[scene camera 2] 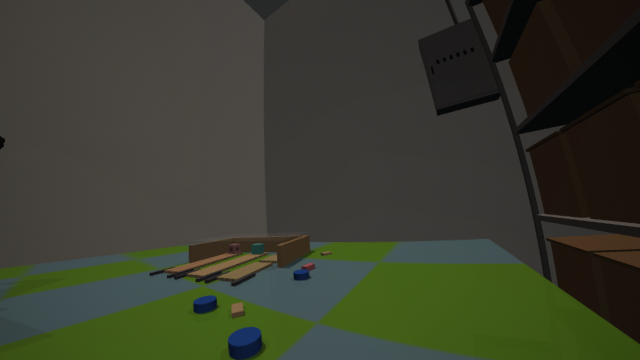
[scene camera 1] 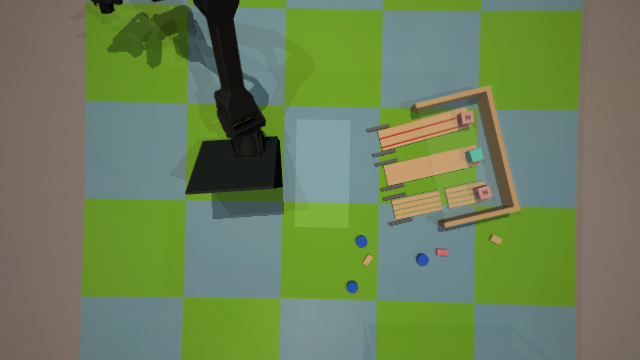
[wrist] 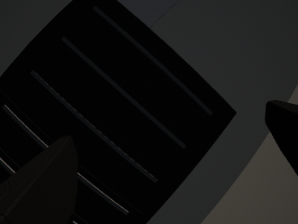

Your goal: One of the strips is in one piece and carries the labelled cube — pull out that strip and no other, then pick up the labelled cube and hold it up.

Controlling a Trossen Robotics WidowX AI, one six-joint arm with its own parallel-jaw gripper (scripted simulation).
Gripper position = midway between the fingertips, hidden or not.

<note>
My gripper (wrist: 175, 129) is open, with nothing in its grasp. I also see an u-shaped wooden fence (scene camera 2: 289, 246).
</note>
